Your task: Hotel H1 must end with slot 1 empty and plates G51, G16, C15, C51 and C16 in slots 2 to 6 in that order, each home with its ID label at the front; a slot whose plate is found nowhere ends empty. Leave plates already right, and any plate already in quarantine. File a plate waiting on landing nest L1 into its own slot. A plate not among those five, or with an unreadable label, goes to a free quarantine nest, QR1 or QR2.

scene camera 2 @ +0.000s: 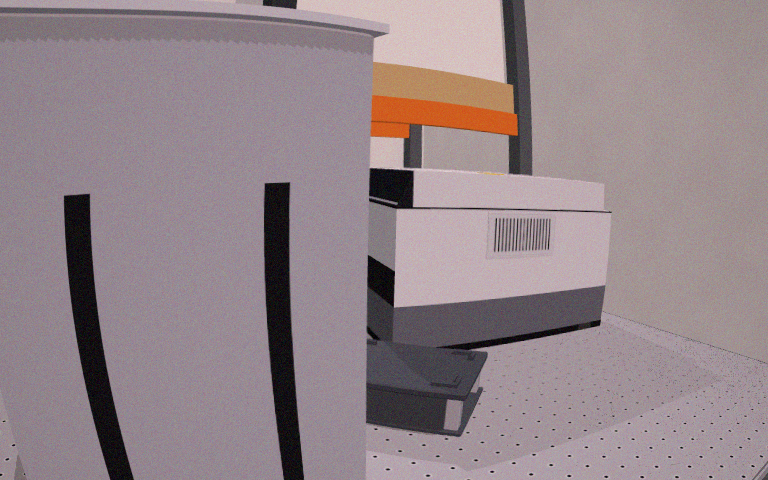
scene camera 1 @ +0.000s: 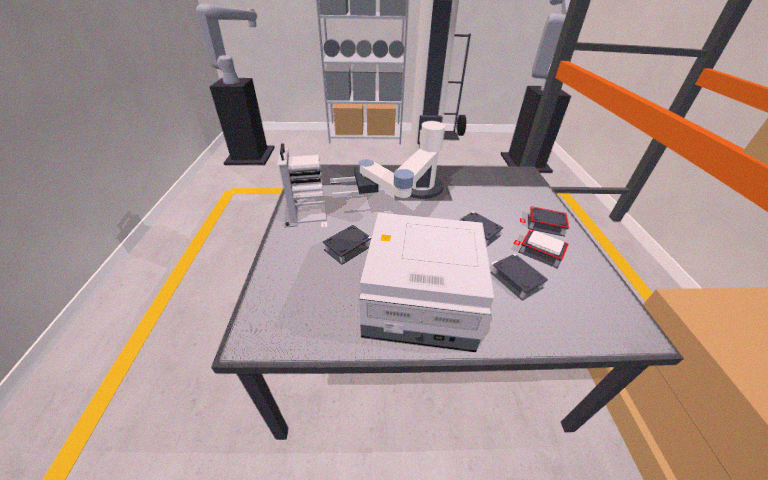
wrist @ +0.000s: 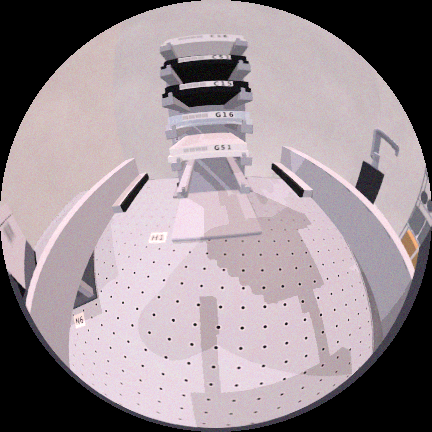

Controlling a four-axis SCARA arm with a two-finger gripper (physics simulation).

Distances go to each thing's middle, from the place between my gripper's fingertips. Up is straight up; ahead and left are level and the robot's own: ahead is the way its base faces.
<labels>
My hand is 54 cm short of the white instrument (scene camera 2: 439,256), 36 cm to the right of it and 3 cm above it.
</labels>
